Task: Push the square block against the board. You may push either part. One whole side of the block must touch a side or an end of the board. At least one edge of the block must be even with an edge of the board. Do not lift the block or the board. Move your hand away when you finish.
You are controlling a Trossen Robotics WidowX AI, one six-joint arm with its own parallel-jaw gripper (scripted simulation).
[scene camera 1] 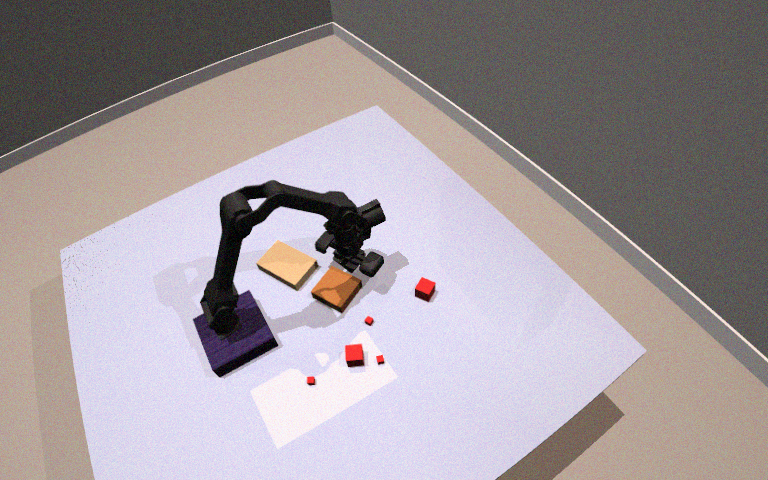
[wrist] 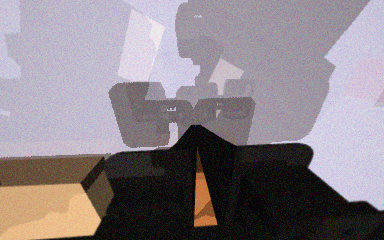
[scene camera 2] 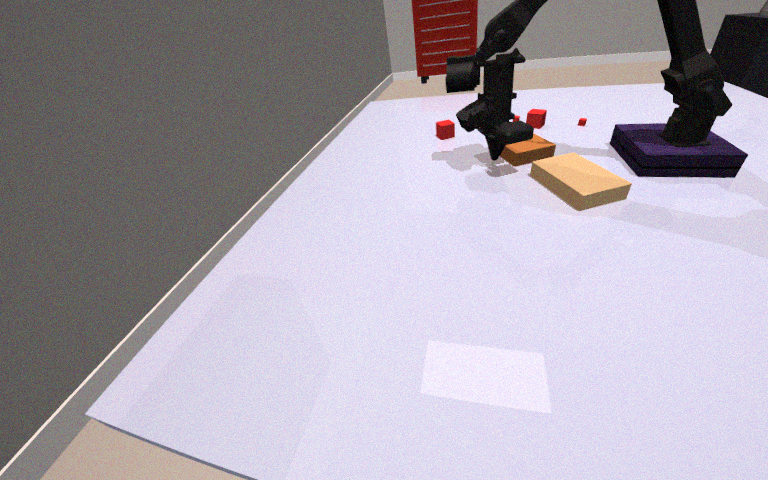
Path:
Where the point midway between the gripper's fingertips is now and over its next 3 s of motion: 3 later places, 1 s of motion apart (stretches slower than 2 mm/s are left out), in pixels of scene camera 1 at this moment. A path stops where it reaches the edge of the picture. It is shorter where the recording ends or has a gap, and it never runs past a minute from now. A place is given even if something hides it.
My gripper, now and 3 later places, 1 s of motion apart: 351, 271; 350, 274; 356, 260; 310, 235

